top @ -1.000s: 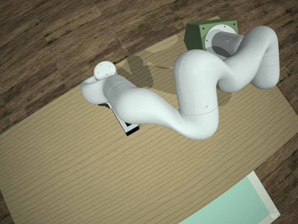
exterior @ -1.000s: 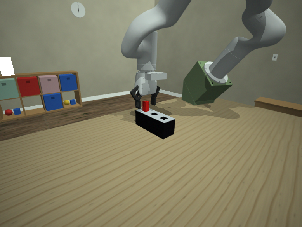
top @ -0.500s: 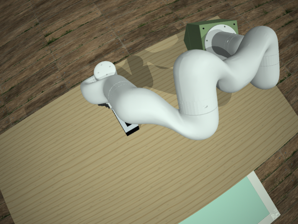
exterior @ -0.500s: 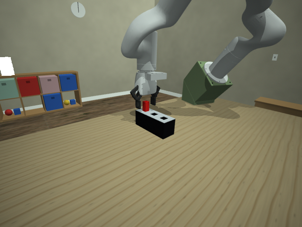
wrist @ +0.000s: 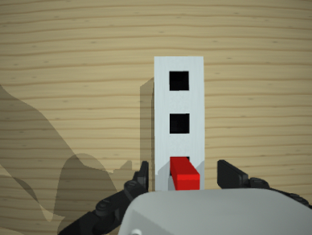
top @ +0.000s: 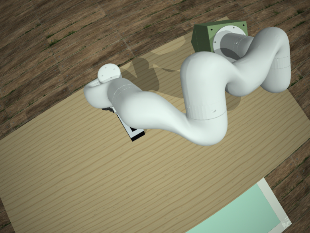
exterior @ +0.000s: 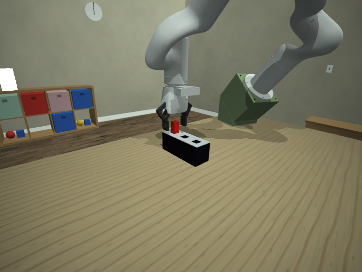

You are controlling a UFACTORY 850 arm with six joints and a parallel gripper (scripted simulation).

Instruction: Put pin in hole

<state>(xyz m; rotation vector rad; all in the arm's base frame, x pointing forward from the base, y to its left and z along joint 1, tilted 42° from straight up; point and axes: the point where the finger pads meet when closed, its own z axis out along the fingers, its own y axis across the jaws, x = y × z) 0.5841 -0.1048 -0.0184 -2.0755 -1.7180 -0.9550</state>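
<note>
Now: hand 1 cm above the pin. The rest, counted from my hand: block: 6 cm to the left, 6 cm below.
</note>
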